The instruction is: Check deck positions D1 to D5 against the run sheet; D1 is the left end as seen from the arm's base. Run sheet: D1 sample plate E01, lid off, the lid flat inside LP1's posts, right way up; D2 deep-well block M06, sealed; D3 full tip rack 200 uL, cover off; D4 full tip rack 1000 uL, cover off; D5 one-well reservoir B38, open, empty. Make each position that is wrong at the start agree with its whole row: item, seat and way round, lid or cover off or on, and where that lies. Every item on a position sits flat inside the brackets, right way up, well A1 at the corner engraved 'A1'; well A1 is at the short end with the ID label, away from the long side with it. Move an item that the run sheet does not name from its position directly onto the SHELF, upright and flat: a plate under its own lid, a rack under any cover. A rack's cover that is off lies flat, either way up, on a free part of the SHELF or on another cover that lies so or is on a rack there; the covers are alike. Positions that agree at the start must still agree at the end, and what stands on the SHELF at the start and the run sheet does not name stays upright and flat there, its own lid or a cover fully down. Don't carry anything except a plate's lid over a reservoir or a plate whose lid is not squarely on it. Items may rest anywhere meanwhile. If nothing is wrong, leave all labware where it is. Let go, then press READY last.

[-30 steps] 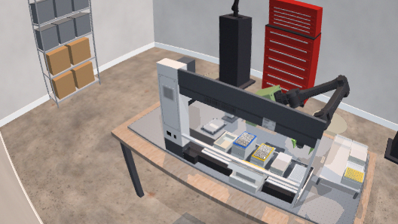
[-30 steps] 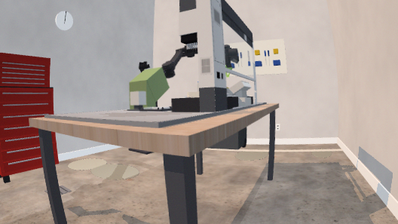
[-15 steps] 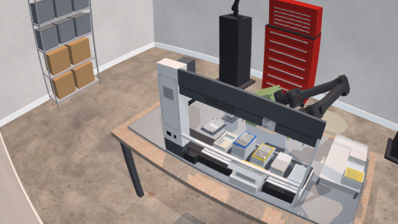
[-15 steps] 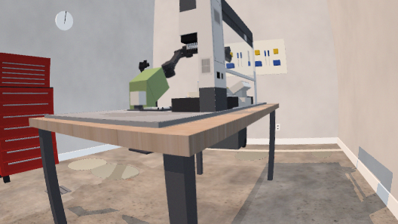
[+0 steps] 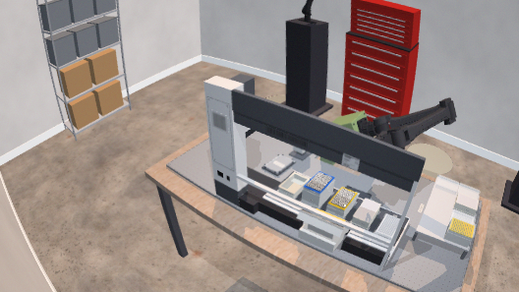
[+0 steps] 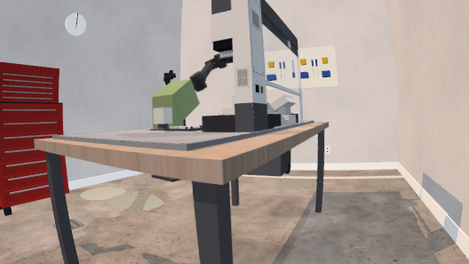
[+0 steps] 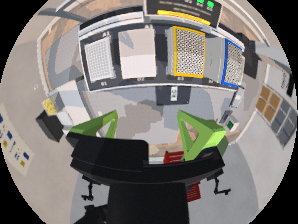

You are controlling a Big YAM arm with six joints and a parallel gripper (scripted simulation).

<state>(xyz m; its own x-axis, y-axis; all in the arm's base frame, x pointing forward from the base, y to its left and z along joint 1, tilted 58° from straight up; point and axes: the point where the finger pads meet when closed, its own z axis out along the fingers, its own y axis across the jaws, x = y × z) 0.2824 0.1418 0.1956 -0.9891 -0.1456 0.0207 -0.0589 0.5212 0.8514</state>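
The deep-well block lies 140 mm below my hand, 90 mm ahead of it and 30 mm to the left of it. Round my hand: sample plate: 160 mm below, 150 mm to the left, 80 mm ahead; yellow-framed tip rack: 120 mm below, 110 mm ahead, 90 mm to the right; blue-framed tip rack: 210 mm to the right, 130 mm ahead, 100 mm below.
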